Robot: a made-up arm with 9 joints. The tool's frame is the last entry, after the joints. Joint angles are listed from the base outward. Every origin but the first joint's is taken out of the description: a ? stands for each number. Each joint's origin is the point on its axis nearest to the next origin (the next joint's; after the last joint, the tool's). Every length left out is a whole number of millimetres.
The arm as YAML. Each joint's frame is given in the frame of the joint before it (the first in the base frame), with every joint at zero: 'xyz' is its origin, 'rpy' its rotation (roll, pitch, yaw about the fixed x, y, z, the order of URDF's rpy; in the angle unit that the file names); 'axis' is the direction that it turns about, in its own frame. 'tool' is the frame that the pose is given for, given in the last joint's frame.
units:
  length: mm
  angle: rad
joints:
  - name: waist
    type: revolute
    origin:
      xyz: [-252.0, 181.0, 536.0]
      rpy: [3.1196, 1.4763, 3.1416]
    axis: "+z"
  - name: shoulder
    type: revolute
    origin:
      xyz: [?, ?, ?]
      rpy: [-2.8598, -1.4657, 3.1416]
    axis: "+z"
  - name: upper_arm
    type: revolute
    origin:
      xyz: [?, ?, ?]
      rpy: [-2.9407, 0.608, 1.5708]
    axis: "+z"
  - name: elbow
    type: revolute
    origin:
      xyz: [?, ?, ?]
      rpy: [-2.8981, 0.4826, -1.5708]
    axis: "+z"
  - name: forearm
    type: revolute
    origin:
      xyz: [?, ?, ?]
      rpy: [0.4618, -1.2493, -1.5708]
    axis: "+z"
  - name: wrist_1
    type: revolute
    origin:
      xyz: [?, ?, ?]
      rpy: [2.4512, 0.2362, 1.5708]
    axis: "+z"
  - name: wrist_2
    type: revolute
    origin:
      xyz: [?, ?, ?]
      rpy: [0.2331, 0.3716, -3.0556]
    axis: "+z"
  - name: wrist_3
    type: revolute
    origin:
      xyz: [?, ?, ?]
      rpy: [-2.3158, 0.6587, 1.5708]
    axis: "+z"
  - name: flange
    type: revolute
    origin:
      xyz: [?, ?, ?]
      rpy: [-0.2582, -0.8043, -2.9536]
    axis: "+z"
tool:
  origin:
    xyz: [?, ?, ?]
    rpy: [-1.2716, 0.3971, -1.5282]
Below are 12 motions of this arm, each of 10 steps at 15 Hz.
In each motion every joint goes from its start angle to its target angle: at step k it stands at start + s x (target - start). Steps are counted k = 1, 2, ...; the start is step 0. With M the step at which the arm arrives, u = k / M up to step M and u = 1 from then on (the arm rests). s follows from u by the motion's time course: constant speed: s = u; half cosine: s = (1 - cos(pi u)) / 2; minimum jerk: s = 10 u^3 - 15 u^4 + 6 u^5.
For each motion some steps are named. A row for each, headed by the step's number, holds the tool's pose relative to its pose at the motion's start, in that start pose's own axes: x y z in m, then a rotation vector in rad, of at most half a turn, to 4 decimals.
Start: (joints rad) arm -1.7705 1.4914 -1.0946 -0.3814 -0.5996 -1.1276 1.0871 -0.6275 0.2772
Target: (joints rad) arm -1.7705 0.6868 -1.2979 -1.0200 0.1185 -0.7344 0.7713 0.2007 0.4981
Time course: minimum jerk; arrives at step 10
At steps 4, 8, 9, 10:
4: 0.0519 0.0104 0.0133 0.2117 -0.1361 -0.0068
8: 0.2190 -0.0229 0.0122 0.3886 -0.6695 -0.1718
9: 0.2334 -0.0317 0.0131 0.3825 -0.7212 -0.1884
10: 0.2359 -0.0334 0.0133 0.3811 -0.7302 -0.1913

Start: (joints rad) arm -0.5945 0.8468 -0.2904 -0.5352 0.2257 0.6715 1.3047 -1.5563 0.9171
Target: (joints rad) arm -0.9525 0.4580 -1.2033 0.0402 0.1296 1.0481 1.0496 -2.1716 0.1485
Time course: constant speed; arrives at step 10
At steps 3, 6, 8, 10:
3: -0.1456 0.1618 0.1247 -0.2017 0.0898 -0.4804
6: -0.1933 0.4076 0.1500 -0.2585 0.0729 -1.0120
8: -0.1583 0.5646 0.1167 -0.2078 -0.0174 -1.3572
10: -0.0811 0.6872 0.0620 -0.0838 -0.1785 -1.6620

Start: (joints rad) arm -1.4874 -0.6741 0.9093 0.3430 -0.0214 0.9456 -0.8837 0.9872 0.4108
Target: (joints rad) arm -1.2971 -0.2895 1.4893 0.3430 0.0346 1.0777 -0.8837 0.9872 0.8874
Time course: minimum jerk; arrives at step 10
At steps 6, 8, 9, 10:
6: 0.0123 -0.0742 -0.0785 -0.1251 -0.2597 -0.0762
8: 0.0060 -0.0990 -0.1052 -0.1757 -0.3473 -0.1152
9: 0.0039 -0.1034 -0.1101 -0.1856 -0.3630 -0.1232
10: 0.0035 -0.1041 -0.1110 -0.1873 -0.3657 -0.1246

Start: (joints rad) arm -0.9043 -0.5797 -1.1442 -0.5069 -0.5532 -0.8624 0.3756 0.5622 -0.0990
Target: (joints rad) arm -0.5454 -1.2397 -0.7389 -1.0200 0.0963 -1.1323 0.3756 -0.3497 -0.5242
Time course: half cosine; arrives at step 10
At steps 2, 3, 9, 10:
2: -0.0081 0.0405 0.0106 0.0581 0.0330 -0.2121
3: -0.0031 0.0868 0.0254 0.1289 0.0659 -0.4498
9: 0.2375 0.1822 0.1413 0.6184 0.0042 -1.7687
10: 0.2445 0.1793 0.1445 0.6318 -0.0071 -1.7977

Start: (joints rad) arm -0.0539 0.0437 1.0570 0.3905 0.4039 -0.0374 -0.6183 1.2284 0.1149
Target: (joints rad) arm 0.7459 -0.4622 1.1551 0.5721 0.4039 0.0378 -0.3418 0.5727 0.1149
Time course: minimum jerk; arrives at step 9
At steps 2, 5, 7, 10:
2: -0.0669 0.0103 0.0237 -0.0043 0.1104 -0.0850
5: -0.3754 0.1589 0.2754 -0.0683 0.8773 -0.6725
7: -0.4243 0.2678 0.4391 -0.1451 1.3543 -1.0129
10: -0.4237 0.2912 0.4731 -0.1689 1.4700 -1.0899

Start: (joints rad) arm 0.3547 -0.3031 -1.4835 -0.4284 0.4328 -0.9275 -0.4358 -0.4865 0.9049
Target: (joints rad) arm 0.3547 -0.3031 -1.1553 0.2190 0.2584 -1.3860 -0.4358 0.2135 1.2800
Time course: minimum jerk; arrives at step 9
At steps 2, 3, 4, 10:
2: 0.0084 -0.0159 -0.0208 0.0019 -0.0631 0.0158
3: 0.0261 -0.0430 -0.0538 0.0031 -0.1752 0.0414
4: 0.0563 -0.0800 -0.0919 -0.0004 -0.3356 0.0731
10: 0.1837 -0.1942 -0.1338 -0.0557 -0.8758 0.1534

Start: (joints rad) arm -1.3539 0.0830 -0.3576 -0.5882 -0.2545 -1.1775 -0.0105 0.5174 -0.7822
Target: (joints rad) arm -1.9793 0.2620 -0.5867 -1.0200 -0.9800 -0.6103 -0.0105 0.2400 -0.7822
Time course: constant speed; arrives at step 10
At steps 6, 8, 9, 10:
6: 0.0676 0.0505 0.0466 -0.6961 0.1690 -0.0292
8: 0.0946 0.0764 0.0223 -0.9205 0.1288 -0.1007
9: 0.1103 0.0871 0.0038 -1.0252 0.0903 -0.1459
10: 0.1282 0.0955 -0.0179 -1.1231 0.0401 -0.1967

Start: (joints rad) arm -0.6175 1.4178 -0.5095 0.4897 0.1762 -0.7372 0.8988 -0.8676 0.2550
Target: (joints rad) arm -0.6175 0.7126 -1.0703 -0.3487 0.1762 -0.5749 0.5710 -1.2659 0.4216
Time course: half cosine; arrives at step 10
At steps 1, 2, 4, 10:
1: 0.0013 0.0061 -0.0002 0.0141 -0.0057 -0.0188
2: 0.0055 0.0238 0.0001 0.0549 -0.0214 -0.0735
4: 0.0267 0.0820 0.0104 0.1963 -0.0687 -0.2672
10: 0.1141 0.1830 0.0966 0.5593 -0.1355 -0.7784

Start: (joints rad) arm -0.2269 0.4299 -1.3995 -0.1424 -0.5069 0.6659 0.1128 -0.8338 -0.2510
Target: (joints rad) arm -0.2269 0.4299 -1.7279 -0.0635 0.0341 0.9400 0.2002 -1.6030 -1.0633
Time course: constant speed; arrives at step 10
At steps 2, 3, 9, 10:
2: -0.0812 0.0046 0.0370 0.0418 0.1674 -0.0819
3: -0.1145 0.0069 0.0551 0.0620 0.2457 -0.1264
9: -0.2136 0.0176 0.1418 0.2137 0.6258 -0.4302
10: -0.2150 0.0175 0.1520 0.2495 0.6735 -0.4831

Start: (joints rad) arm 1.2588 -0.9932 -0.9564 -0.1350 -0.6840 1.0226 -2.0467 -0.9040 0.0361
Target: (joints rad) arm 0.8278 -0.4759 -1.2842 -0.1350 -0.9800 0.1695 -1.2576 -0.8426 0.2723
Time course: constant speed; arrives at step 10
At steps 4, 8, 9, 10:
4: 0.0041 0.0089 0.0854 -0.1384 -0.3821 0.2090
8: -0.0518 -0.0246 0.1446 -0.2568 -0.7247 0.4346
9: -0.0700 -0.0425 0.1538 -0.2838 -0.8018 0.4959
10: -0.0883 -0.0644 0.1611 -0.3102 -0.8749 0.5597

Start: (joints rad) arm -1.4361 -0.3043 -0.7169 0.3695 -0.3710 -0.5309 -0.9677 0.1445 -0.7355
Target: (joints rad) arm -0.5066 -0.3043 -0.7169 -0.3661 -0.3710 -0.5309 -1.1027 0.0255 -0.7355
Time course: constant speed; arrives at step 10
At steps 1, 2, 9, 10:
1: 0.0201 0.0037 0.0001 0.0487 -0.0763 -0.0274
2: 0.0402 0.0066 0.0016 0.0963 -0.1509 -0.0599
9: 0.1678 -0.0119 0.0337 0.3880 -0.6031 -0.4178
10: 0.1822 -0.0209 0.0381 0.4217 -0.6540 -0.4854

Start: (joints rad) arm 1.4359 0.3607 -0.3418 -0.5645 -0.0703 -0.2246 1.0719 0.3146 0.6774
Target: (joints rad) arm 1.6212 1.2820 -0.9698 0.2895 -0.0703 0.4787 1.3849 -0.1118 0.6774
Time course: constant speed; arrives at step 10
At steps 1, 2, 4, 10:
1: -0.0103 -0.0150 0.0429 0.0203 0.0836 0.1851
2: -0.0152 -0.0355 0.0862 0.0005 0.1553 0.3745
4: -0.0120 -0.0753 0.1754 -0.1578 0.2483 0.7417
10: -0.1809 -0.0612 0.4148 -1.3719 -0.0456 1.2906

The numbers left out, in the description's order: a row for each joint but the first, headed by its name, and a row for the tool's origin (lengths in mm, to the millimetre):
shoulder: -44.0 -127.0 0.0
upper_arm: 17.0 -59.0 0.0
elbow: 25.0 51.0 0.0
forearm: -156.0 221.0 0.0
wrist_1: 163.0 -144.0 0.0
wrist_2: 262.0 254.0 0.0
wrist_3: 58.0 -3.0 0.0
flange: 8.0 -18.0 0.0
tool: -247.0 284.0 0.0

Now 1 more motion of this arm.
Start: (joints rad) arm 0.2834 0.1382 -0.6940 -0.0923 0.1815 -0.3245 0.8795 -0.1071 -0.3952
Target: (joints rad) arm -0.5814 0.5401 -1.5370 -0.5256 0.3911 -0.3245 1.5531 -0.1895 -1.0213
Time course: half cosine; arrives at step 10
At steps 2, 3, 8, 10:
2: -0.0381 0.0239 0.0017 -0.1123 0.0759 -0.0625
3: -0.0762 0.0589 0.0029 -0.2401 0.1645 -0.1525
8: -0.1067 0.3917 -0.0933 -0.9364 0.6473 -1.0927
10: -0.0799 0.4323 -0.1268 -1.0143 0.6908 -1.2607

